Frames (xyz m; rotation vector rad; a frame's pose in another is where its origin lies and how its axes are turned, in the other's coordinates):
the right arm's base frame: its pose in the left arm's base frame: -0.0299 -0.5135 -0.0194 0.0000 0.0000 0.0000
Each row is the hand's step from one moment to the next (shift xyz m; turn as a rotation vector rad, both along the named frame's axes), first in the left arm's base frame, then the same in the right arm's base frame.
Working: the left arm's base frame: its pose in the right arm's base frame: 0.0299 0.5135 0.0194 0.0000 0.0000 0.0000

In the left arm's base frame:
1: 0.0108 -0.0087 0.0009 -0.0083 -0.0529 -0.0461
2: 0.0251 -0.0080 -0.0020 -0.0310 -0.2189 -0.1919
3: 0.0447 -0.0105 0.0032 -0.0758 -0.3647 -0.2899
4: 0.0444 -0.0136 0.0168 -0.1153 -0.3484 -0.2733
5: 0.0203 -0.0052 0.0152 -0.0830 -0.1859 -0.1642
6: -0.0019 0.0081 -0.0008 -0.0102 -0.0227 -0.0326
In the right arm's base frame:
1: 0.0108 -0.0087 0.0009 -0.0083 -0.0529 -0.0461
2: 0.0251 -0.0080 -0.0020 -0.0310 -0.2189 -0.1919
3: 0.0447 -0.0105 0.0032 -0.0758 -0.3647 -0.2899
4: 0.0444 -0.0136 0.0168 -0.1153 -0.3484 -0.2733
5: 0.0203 -0.0052 0.0152 -0.0830 -0.1859 -0.1642
6: -0.0019 0.0081 -0.0008 -0.0102 -0.0227 -0.0326

